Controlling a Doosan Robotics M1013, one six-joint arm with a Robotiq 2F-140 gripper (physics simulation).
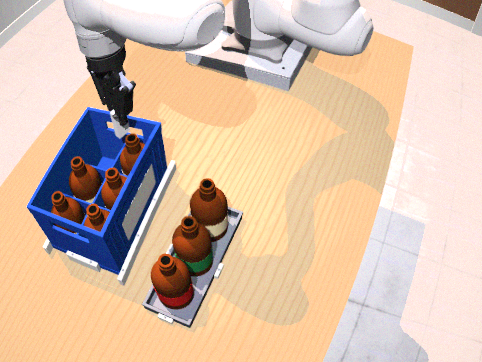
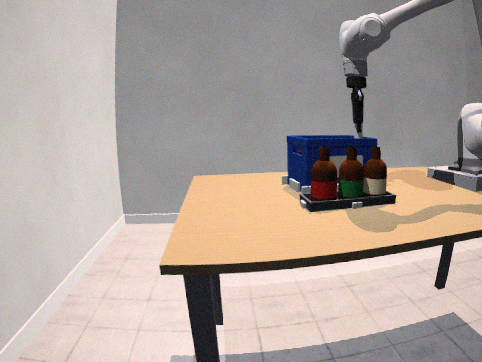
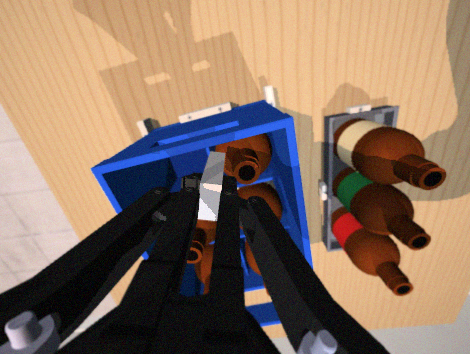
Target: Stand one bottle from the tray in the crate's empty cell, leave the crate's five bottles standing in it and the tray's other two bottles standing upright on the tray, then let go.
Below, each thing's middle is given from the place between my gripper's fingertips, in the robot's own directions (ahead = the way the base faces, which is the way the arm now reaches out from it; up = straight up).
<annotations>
Right now the white strip (image 1: 146, 223) is 14 cm below my hand, 10 cm to the left of it and 9 cm ahead of it. From my hand the other things lie so: red-label bottle (image 1: 170, 276): 23 cm to the left, 21 cm ahead, 7 cm below; then green-label bottle (image 1: 191, 240): 23 cm to the left, 12 cm ahead, 7 cm below.
</annotations>
